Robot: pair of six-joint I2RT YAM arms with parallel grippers.
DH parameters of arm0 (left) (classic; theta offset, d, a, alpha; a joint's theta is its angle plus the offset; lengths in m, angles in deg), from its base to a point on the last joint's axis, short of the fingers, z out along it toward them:
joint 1: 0 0.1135 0.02 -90
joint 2: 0 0 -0.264 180
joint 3: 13.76 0 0.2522 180
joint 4: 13.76 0 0.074 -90
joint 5: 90 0 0 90
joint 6: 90 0.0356 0 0
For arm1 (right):
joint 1: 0 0.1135 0.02 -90
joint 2: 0 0 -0.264 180
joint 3: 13.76 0 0.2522 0
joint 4: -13.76 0 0.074 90
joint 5: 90 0 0 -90
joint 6: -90 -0.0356 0 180
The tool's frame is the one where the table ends.
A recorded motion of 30 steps. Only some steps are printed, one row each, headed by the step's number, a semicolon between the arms.
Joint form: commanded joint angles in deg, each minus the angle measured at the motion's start. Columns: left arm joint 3, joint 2, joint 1, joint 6, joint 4, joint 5; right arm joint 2, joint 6, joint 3, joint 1, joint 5, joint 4.
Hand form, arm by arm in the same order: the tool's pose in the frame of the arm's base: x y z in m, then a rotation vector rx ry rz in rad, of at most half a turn. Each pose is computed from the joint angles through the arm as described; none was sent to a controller.
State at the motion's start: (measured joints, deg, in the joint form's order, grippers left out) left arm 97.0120 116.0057 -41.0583 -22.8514 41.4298 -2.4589; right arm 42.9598 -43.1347 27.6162 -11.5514 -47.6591 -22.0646
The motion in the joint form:
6: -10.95 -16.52 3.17 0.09 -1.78 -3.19; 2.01 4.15 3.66 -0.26 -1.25 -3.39
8: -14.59 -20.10 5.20 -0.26 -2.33 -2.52; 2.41 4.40 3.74 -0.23 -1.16 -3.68
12: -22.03 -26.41 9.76 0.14 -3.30 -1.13; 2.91 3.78 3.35 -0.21 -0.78 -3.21
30: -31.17 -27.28 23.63 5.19 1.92 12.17; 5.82 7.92 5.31 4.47 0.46 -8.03
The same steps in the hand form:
6: 0.3032 -0.2315 0.2879 0.2904 2.5026 -0.3174; 0.1630 -0.0067 0.2389 0.5118 2.1824 1.2132
8: 0.2983 -0.2118 0.2904 0.2422 2.5014 -0.3237; 0.1637 -0.0068 0.2379 0.5156 2.1904 1.2118
12: 0.2888 -0.1730 0.2866 0.1619 2.5117 -0.3150; 0.1649 -0.0071 0.2350 0.5377 2.1958 1.2118
30: 0.2912 -0.0977 0.2376 0.0439 2.7695 -0.4000; 0.1683 0.0054 0.2323 0.4548 2.3128 1.2119

